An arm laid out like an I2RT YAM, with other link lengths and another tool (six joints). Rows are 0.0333 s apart.
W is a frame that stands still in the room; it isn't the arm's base.
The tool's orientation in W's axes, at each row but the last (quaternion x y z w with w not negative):
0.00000, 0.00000, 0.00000, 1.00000
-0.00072, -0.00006, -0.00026, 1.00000
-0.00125, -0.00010, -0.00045, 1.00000
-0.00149, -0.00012, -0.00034, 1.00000
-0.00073, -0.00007, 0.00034, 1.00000
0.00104, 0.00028, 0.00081, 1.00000
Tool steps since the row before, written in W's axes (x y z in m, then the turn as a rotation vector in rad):
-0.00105, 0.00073, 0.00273, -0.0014, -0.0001, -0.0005
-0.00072, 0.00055, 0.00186, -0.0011, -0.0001, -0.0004
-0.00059, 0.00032, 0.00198, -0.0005, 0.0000, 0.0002
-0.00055, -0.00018, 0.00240, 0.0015, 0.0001, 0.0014
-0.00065, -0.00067, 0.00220, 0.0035, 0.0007, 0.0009
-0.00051, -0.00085, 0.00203, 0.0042, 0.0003, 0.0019
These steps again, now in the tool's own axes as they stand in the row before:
-0.00105, 0.00073, 0.00273, -0.0014, -0.0001, -0.0005
-0.00072, 0.00055, 0.00186, -0.0011, -0.0001, -0.0004
-0.00059, 0.00031, 0.00198, -0.0005, 0.0000, 0.0002
-0.00055, -0.00019, 0.00240, 0.0015, 0.0001, 0.0014
-0.00065, -0.00067, 0.00220, 0.0035, 0.0007, 0.0009
-0.00051, -0.00084, 0.00203, 0.0042, 0.0003, 0.0019

